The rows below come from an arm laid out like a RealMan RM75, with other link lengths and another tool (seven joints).
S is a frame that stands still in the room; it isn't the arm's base.
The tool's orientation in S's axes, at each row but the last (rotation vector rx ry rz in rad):
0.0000, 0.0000, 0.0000
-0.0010, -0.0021, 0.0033
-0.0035, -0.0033, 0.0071
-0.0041, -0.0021, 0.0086
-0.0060, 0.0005, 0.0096
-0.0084, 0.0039, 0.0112
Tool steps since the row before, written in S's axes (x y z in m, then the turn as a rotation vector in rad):
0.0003, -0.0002, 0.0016, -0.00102, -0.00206, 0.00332
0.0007, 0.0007, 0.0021, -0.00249, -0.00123, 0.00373
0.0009, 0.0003, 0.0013, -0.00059, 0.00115, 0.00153
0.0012, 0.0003, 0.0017, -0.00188, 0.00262, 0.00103
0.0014, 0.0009, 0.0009, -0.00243, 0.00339, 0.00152
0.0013, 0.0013, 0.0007, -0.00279, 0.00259, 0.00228
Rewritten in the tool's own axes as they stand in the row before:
0.0003, -0.0002, 0.0016, -0.00102, -0.00206, 0.00332
0.0007, 0.0007, 0.0021, -0.00249, -0.00123, 0.00373
0.0009, 0.0003, 0.0013, -0.00058, 0.00115, 0.00154
0.0012, 0.0003, 0.0017, -0.00186, 0.00263, 0.00104
0.0014, 0.0009, 0.0009, -0.00240, 0.00340, 0.00154
0.0013, 0.0013, 0.0007, -0.00277, 0.00260, 0.00229

